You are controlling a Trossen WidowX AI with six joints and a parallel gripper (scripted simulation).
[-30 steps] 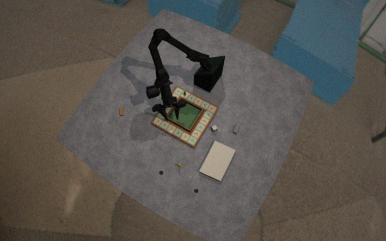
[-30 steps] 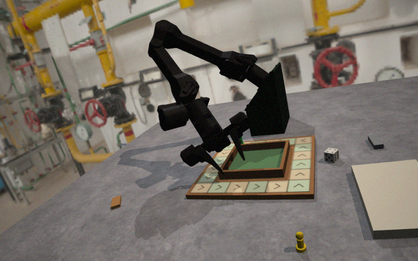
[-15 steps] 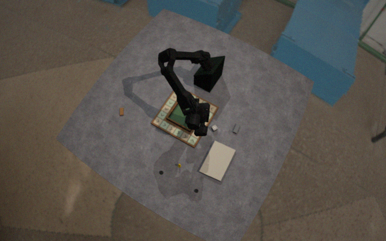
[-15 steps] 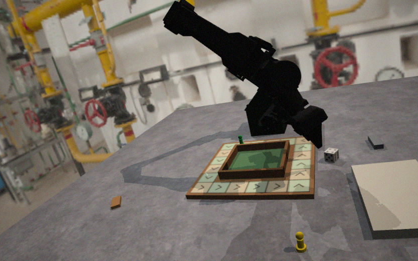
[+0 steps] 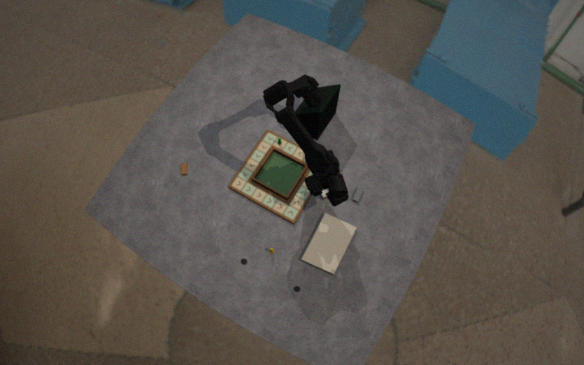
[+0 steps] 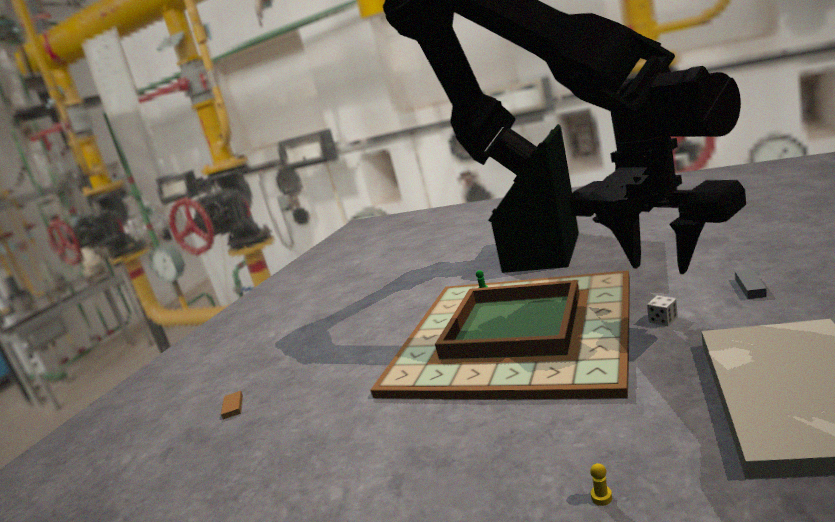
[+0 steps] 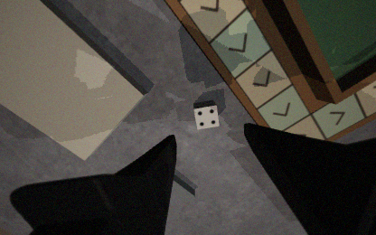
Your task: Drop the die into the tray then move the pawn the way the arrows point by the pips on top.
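Now: the white die 5 cm below my gripper tip. Round my gripper tip: small grey block (7 cm behind, 11 cm to the left, 6 cm below); then beige slab (15 cm ahead, 11 cm to the left, 6 cm below); then green dice tray (1 cm ahead, 18 cm to the right, 6 cm below).
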